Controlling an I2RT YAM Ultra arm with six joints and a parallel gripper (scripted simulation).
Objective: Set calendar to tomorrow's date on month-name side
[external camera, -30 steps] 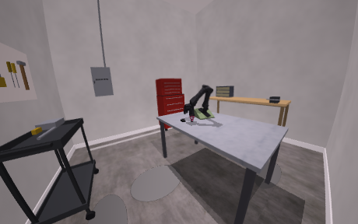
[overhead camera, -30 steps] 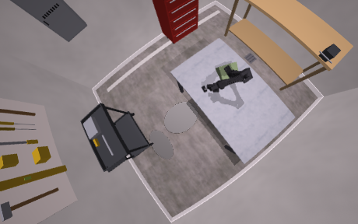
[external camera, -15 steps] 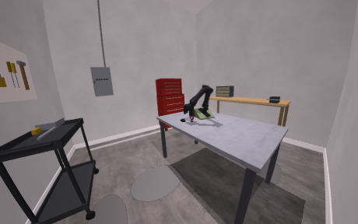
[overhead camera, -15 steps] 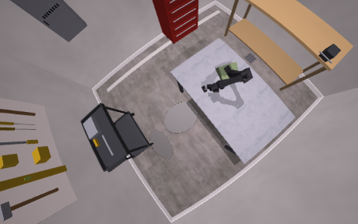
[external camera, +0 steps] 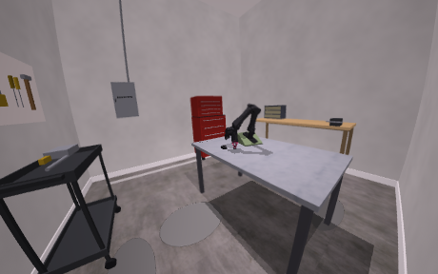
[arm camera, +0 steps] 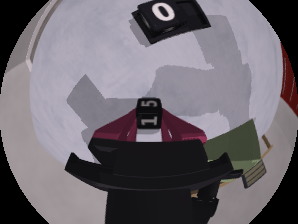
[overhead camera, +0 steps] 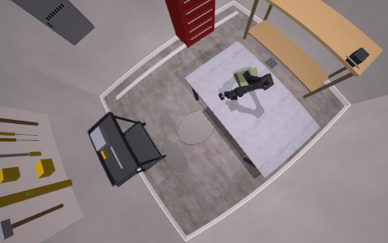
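My gripper is now right at the black calendar cube.
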